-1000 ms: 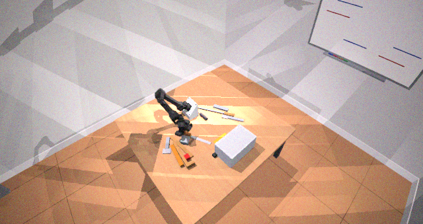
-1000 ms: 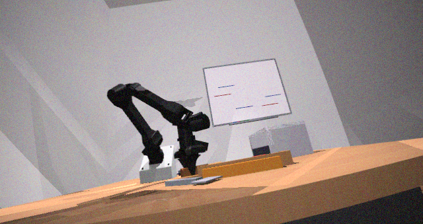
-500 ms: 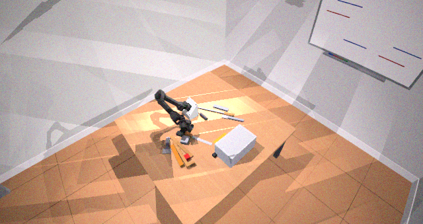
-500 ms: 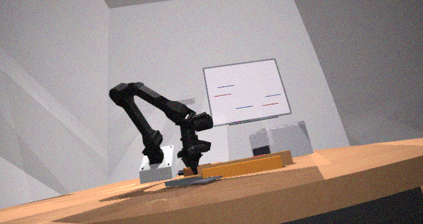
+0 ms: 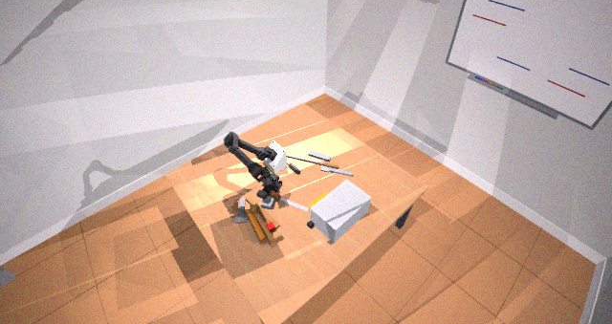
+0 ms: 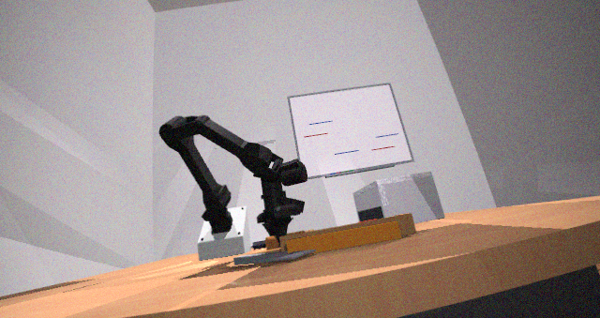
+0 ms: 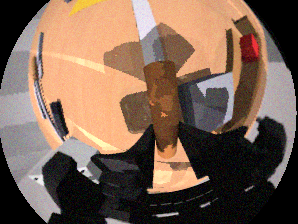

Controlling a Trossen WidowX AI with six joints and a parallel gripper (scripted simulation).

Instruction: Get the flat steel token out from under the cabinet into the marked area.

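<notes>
My gripper tip is 5 cm short of the grey block, 5 cm to the left of it and 1 cm below it. Round my gripper tip: orange bar: 14 cm ahead, 19 cm to the right, 1 cm above; thin wooden stick: 8 cm ahead, 11 cm to the right; red block: 21 cm ahead, 13 cm to the right, 1 cm above.
</notes>
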